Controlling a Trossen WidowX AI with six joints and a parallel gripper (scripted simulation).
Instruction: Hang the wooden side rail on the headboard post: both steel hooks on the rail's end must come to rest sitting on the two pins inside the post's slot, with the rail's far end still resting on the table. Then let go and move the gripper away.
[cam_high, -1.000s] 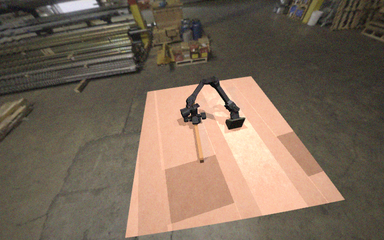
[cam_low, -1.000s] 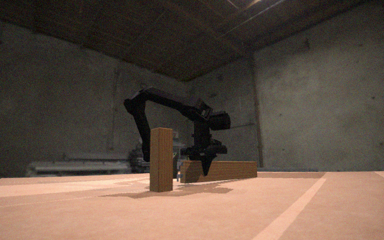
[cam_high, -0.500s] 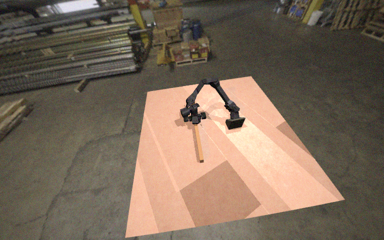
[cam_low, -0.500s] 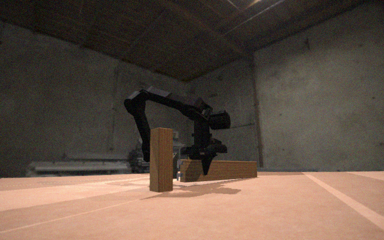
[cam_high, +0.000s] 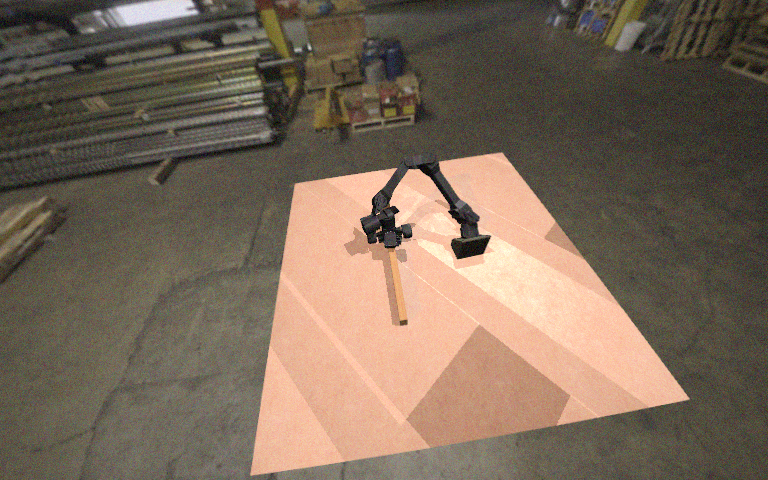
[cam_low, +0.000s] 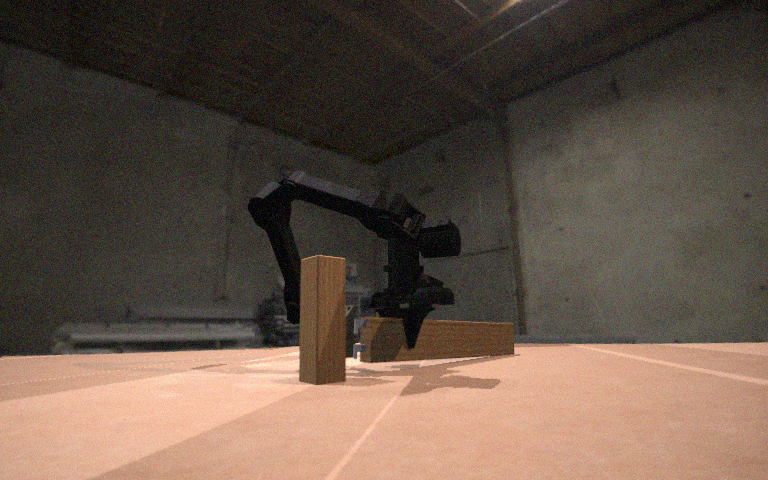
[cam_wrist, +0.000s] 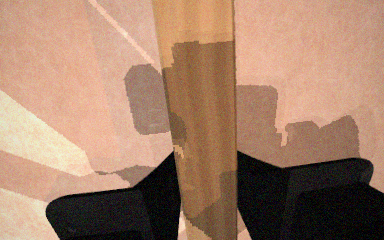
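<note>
The headboard post is 10 mm behind my gripper tip, 170 mm to the right of it and 40 mm above it.
</note>
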